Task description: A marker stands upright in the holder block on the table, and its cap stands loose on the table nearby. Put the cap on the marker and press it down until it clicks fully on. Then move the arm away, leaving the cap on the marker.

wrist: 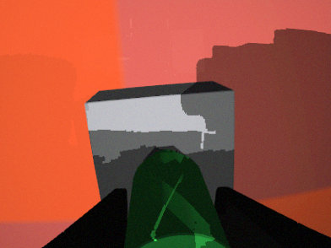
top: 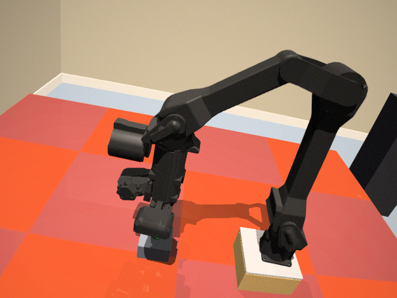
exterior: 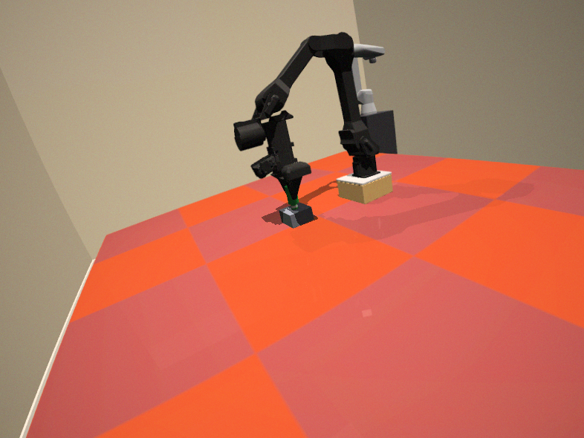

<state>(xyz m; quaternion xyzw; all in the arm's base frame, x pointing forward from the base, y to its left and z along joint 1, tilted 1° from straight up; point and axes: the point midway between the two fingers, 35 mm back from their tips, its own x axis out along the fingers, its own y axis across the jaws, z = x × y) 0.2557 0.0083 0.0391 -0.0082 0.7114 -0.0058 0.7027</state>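
The green cap is 10 mm above my gripper tip. The rest, counted from my gripper tip: holder block: 50 mm below.
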